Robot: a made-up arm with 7 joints. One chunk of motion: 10 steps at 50 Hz.
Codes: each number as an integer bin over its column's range. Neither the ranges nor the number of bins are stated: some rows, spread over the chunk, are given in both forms.
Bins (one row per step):
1: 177 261 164 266 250 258
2: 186 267 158 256 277 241
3: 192 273 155 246 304 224
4: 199 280 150 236 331 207
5: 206 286 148 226 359 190
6: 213 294 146 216 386 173
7: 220 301 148 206 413 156
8: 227 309 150 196 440 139
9: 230 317 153 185 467 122
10: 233 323 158 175 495 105
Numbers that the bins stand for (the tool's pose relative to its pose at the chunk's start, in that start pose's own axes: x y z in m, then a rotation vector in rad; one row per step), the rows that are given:
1: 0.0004 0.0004 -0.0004 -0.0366 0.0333 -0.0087
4: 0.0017 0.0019 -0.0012 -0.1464 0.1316 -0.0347
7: 0.0029 0.0036 -0.0013 -0.2561 0.2311 -0.0606
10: 0.0037 0.0053 -0.0007 -0.3696 0.3306 -0.0866
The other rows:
2: 0.0009 0.0009 -0.0007 -0.0732 0.0661 -0.0174
3: 0.0013 0.0014 -0.0009 -0.1098 0.0988 -0.0260
5: 0.0021 0.0024 -0.0013 -0.1830 0.1656 -0.0433
6: 0.0025 0.0030 -0.0014 -0.2195 0.1983 -0.0520
8: 0.0033 0.0042 -0.0012 -0.2927 0.2639 -0.0693
9: 0.0035 0.0048 -0.0010 -0.3330 0.2966 -0.0779

